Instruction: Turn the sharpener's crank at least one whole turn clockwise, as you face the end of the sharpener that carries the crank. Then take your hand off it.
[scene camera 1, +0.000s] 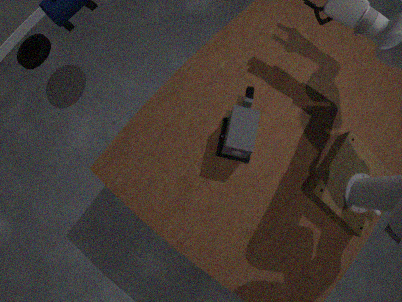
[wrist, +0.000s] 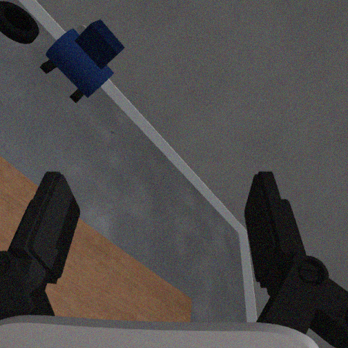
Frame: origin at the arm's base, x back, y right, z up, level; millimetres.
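Where they show: arm's base, link origin: (scene camera 1: 359, 193).
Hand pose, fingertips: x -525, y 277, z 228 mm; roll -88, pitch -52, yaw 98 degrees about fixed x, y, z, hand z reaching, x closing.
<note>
Each offset is from my fingertips to the top centre of the thing. "spot": to the spot under its first point. Level surfaces: height alone.
The sharpener @(spot: dy -402, dx +108, dz -182 mm) (scene camera 1: 243, 128) stands on the wooden table @(dz -310 mm) (scene camera 1: 165, 150) in the scene view, a grey box on a dark base. Its crank @(dy -315, dx +59, dz -166 mm) (scene camera 1: 249, 93), with a black handle, sticks out at the body's upper end in that view. My gripper (scene camera 1: 315, 12) (wrist: 158, 191) is open, with nothing between its fingers. In the scene view it is at the top right edge, well apart from the crank, and part of it is cut off. The sharpener does not show in the wrist view. The exact angle of the crank is hard to tell in the dim, grainy picture.
The arm's base column (scene camera 1: 380, 193) stands on a wooden block (scene camera 1: 345, 155) at the right of the table. The arm's shadow falls across the table beside the sharpener. A blue object (scene camera 1: 61, 11) (wrist: 82, 62) and a black disc (scene camera 1: 34, 51) are beyond the table.
</note>
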